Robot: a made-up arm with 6 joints. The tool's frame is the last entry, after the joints.
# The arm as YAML. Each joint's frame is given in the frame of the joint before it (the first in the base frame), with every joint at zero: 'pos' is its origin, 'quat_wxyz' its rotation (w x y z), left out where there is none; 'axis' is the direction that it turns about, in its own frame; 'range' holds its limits. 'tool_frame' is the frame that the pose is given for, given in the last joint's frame.
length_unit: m
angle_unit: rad
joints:
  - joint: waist
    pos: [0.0, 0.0, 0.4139]
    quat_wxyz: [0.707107, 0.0, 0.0, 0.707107]
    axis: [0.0, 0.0, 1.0]
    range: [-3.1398, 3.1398]
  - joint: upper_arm
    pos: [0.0, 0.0, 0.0]
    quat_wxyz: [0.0, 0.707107, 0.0, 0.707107]
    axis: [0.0, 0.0, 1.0]
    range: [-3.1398, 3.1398]
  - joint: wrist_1
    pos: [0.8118, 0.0, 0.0]
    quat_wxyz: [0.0, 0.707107, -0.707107, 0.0]
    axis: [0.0, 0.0, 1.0]
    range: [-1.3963, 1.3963]
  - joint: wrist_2
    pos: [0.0, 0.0, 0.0]
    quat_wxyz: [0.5, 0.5, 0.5, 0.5]
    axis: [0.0, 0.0, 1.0]
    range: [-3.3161, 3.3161]
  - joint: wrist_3
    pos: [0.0, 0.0, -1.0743]
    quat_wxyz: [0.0, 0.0, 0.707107, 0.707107]
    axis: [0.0, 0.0, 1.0]
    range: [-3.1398, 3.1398]
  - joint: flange
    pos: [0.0, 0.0, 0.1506]
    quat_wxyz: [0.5, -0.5, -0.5, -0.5]
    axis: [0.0, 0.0, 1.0]
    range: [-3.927, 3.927]
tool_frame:
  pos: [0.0, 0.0, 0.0]
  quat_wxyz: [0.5, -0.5, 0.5, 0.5]
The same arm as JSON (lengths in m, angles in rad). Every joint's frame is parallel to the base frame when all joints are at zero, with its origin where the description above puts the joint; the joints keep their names.
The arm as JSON. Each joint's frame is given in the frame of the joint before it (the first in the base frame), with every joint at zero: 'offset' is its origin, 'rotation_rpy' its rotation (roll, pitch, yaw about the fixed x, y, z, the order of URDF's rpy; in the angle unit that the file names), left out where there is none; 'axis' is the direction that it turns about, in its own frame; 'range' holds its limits. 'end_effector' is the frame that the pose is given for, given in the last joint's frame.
{"length_unit": "m", "angle_unit": "rad", "chain": [
  {"id": "waist", "offset": [0.0, 0.0, 0.4139], "axis": [0.0, 0.0, 1.0], "range": [-3.1398, 3.1398]},
  {"id": "upper_arm", "offset": [0.0, 0.0, 0.0], "axis": [0.0, 1.0, 0.0], "range": [-3.1398, 3.1398]},
  {"id": "wrist_1", "offset": [0.0, 0.0, 0.8118], "axis": [0.0, -1.0, 0.0], "range": [-1.3963, 1.3963]},
  {"id": "wrist_2", "offset": [0.0, 0.0, 0.0], "axis": [-1.0, 0.0, 0.0], "range": [-3.3161, 3.3161]},
  {"id": "wrist_3", "offset": [1.0743, 0.0, 0.0], "axis": [0.0, -1.0, 0.0], "range": [-3.1398, 3.1398]},
  {"id": "flange", "offset": [0.0, -0.1506, 0.0], "axis": [-1.0, 0.0, 0.0], "range": [-3.927, 3.927]}
], "end_effector": {"offset": [0.0, 0.0, 0.0]}}

